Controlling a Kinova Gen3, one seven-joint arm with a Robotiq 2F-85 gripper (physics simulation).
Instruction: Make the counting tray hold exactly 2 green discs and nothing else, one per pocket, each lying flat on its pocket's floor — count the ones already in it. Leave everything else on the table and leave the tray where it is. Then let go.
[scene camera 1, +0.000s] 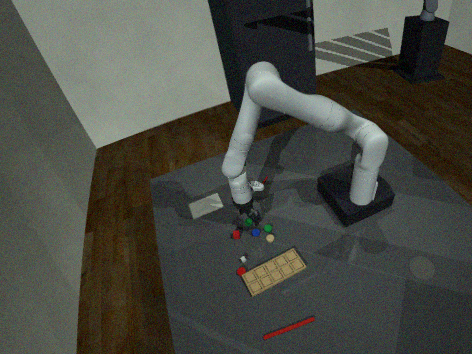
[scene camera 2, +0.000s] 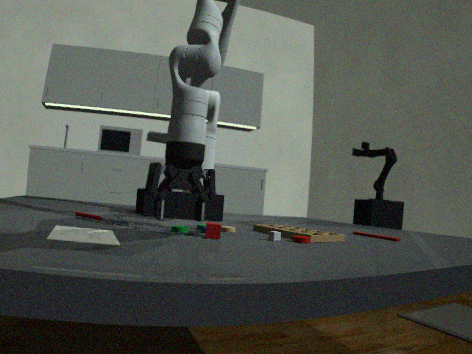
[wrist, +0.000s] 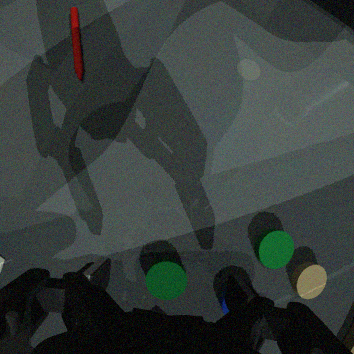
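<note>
The tan counting tray lies on the table; no disc shows in its pockets in scene camera 1. One green disc lies on the table beneath the gripper. Another green disc lies nearer the robot base, outside the fingers. My gripper is open and empty, pointing down a little above the table, with its fingers on either side above the first green disc. The right finger in the wrist view partly hides a blue disc.
A tan disc and a red cube lie near the green discs. A white cube and red disc are beside the tray. Paper and red sticks lie farther out.
</note>
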